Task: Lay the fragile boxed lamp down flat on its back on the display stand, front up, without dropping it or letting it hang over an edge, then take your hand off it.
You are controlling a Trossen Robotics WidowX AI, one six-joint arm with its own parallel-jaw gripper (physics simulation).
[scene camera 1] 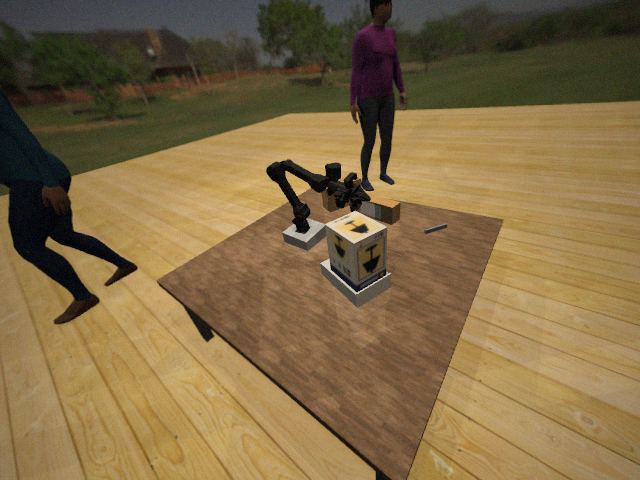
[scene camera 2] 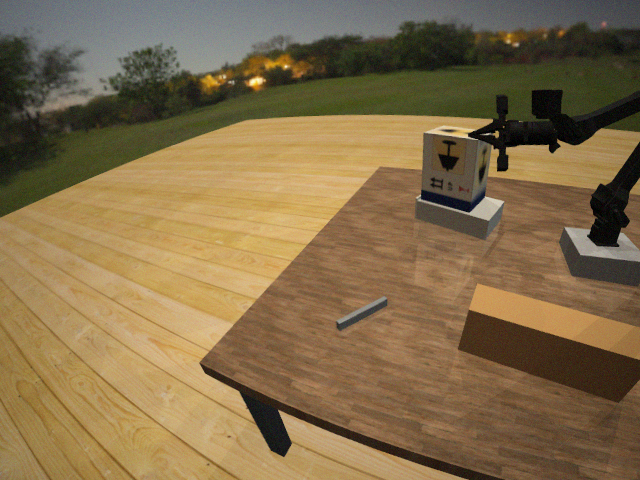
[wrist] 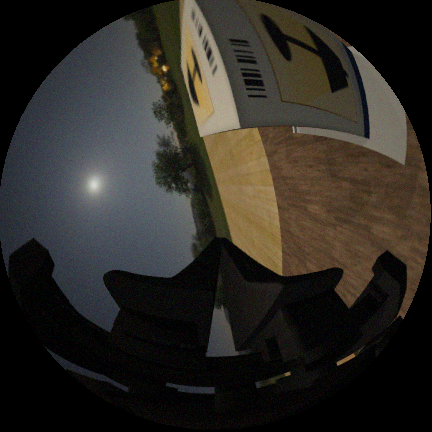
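Seen in the pictures: gripper, fingertip midpoint: [scene camera 1: 370, 199] [scene camera 2: 468, 135] [wrist: 218, 242]; arm's base at its link origin: [scene camera 1: 302, 229] [scene camera 2: 602, 241].
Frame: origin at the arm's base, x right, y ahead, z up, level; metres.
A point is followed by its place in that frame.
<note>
The boxed lamp [scene camera 1: 356, 252] @(y 0.459, x 0.326, z 0.190 m) [scene camera 2: 451, 167] @(y 0.438, x 0.154, z 0.135 m) [wrist: 282, 72] is white with black lamp pictures on yellow panels. It stands upright on the low white display stand [scene camera 1: 358, 295] @(y 0.465, x 0.345, z 0.003 m) [scene camera 2: 461, 219] @(y 0.396, x 0.113, z -0.019 m) [wrist: 386, 132] in the middle of the wooden table [scene camera 1: 318, 362] @(y 0.427, x 0.605, z -0.066 m). My gripper [scene camera 1: 365, 196] @(y 0.413, x 0.057, z 0.255 m) [scene camera 2: 472, 135] @(y 0.413, x 0.057, z 0.255 m) [wrist: 218, 242] @(y 0.413, x 0.057, z 0.255 m) is shut and empty. It is held level at about the height of the box's top, right at the upper back edge; I cannot tell whether the tip touches the box.
A brown cardboard block [scene camera 1: 385, 210] @(y 0.371, x -0.299, z 0.015 m) [scene camera 2: 515, 329] @(y 0.356, x -0.388, z 0.031 m) lies behind the stand. A small tan box [scene camera 1: 329, 201] @(y -0.004, x -0.334, z 0.010 m) is partly hidden by the arm. A grey bar [scene camera 1: 435, 228] @(y 0.640, x -0.289, z -0.049 m) [scene camera 2: 362, 312] @(y 0.641, x -0.306, z -0.045 m) lies near the table's edge. A person in purple [scene camera 1: 375, 90] stands beyond the table; another's legs [scene camera 1: 104, 267] show at left.
</note>
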